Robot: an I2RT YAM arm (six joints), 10 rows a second.
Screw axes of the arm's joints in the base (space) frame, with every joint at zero. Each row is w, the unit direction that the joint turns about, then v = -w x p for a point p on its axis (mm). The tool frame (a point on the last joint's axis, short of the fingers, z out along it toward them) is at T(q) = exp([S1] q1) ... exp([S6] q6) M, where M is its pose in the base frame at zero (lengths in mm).
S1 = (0, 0, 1, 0.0, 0.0, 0.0)
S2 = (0, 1, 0, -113.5, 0.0, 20.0)
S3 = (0, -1, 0, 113.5, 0.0, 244.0)
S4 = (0, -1, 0, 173.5, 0.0, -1.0)
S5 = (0, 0, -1, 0.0, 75.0, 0.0)
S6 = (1, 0, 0, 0.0, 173.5, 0.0)
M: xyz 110.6 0.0 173.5 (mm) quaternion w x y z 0.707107 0 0.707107 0
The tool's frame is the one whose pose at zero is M.
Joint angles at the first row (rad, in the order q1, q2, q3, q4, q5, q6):
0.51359, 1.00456, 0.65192, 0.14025, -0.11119, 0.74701
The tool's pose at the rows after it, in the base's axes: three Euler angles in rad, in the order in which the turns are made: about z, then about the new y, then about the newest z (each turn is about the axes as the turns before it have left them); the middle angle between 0 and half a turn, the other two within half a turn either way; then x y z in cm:
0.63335, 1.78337, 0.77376, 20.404, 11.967, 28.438
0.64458, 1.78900, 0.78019, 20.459, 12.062, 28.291
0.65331, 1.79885, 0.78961, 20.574, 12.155, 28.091
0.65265, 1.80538, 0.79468, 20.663, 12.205, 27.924
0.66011, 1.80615, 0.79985, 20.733, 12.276, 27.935
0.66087, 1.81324, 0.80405, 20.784, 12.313, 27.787
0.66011, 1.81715, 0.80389, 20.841, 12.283, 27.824
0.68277, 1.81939, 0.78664, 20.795, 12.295, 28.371
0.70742, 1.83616, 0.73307, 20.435, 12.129, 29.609
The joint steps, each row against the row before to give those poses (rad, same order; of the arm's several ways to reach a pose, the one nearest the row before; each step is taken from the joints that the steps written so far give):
-0.00086, 0.00325, -0.00008, 0.00164, -0.00670, 0.00118
0.00087, 0.00596, -0.00075, 0.00076, -0.00997, 0.00349
-0.00022, 0.00900, 0.00033, -0.00153, -0.00842, 0.00610
0.00014, 0.00634, -0.00101, 0.00080, 0.00098, 0.00436
0.00010, 0.00477, 0.00302, 0.00073, -0.00713, 0.00332
0.00026, 0.00443, -0.00084, -0.00191, -0.00023, 0.00306
-0.00246, 0.00161, 0.00392, -0.00632, -0.00151, -0.00114
-0.00212, -0.00428, 0.02113, -0.02864, -0.02391, -0.02383
-0.00245, -0.02098, 0.04722, -0.08651, -0.02538, -0.06375

